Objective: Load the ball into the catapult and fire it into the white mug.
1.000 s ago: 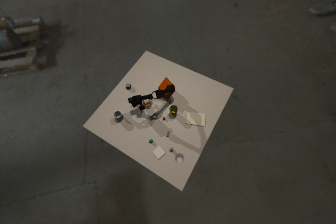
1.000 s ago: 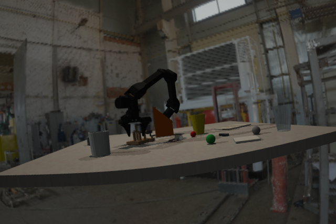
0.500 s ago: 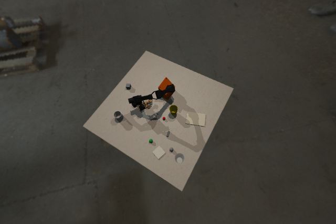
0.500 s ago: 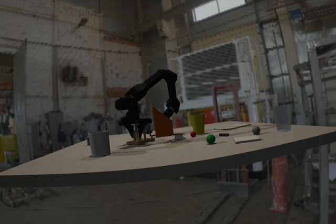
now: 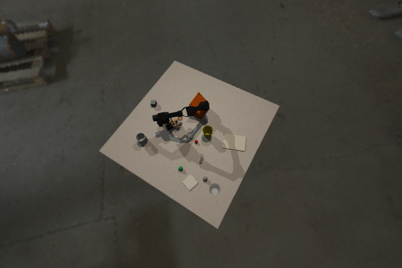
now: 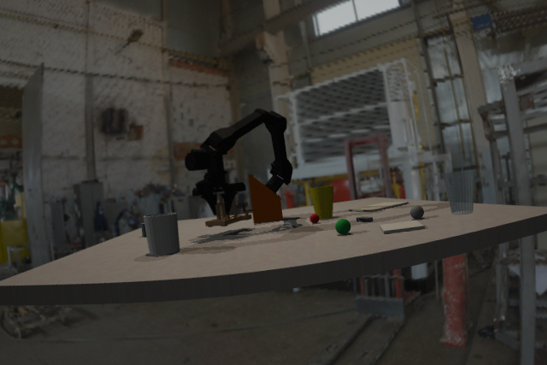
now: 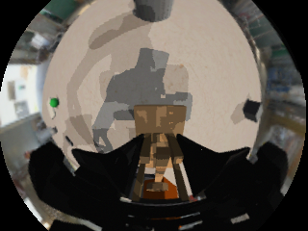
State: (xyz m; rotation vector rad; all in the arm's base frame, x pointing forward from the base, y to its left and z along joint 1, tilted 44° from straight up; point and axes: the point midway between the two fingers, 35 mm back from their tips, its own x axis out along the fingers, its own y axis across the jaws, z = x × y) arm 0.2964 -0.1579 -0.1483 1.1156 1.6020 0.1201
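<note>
Now: gripper tip 2 cm short of the red ball, 31 cm to the right of it and 5 cm above it. From my gripper tip the other things lie so: small grey cube (16 cm behind, 29 cm to the right, 4 cm below); then yellow cup (9 cm behind, 38 cm to the left, 3 cm below); then wooden catapult (5 cm behind, 6 cm to the left, 2 cm above).
</note>
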